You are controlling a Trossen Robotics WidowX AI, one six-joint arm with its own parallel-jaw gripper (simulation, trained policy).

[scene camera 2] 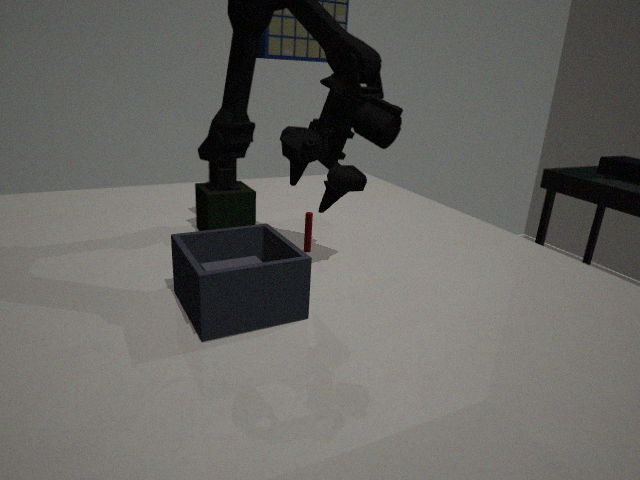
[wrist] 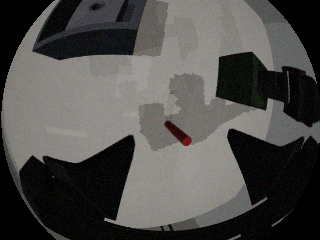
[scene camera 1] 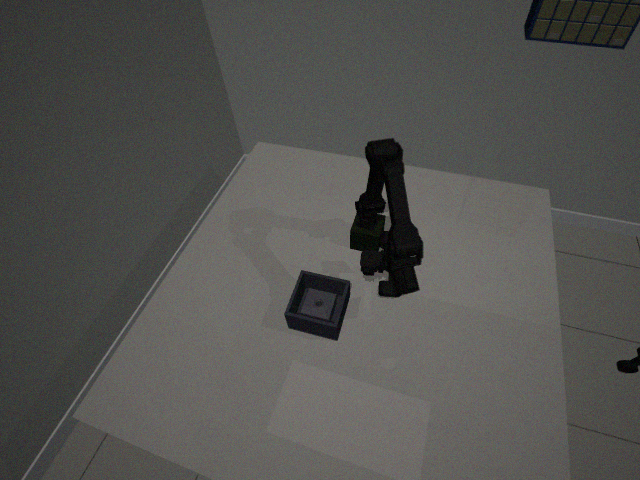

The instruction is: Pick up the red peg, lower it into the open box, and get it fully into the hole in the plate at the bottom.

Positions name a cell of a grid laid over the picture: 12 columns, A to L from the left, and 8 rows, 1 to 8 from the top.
Labels:
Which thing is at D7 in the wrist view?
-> My gripper.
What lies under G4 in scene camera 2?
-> My gripper.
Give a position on a grey plate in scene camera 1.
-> G6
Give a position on a dark blue box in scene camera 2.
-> At E6

